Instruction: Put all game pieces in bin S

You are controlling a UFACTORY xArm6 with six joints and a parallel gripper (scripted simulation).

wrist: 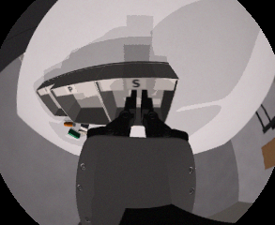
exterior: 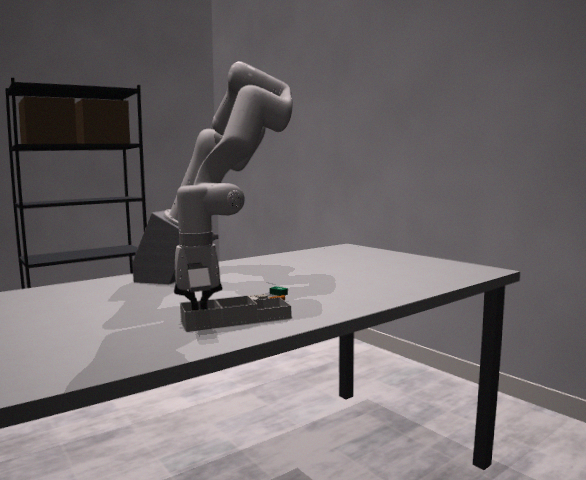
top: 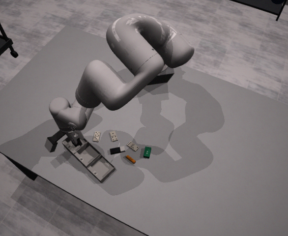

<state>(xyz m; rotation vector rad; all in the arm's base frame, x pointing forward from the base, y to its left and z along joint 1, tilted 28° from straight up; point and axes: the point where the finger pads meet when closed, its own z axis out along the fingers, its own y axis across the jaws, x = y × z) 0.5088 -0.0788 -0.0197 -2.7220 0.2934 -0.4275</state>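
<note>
The grey compartment bin lies 10 mm ahead of my hand, 80 mm to the left of it and 10 mm below it. From my hand the other things lie so: orange piece (90 mm behind, 240 mm to the left, 30 mm below); green block (170 mm behind, 270 mm to the left, 30 mm below); black block (90 mm behind, 170 mm to the left, 30 mm below).
</note>
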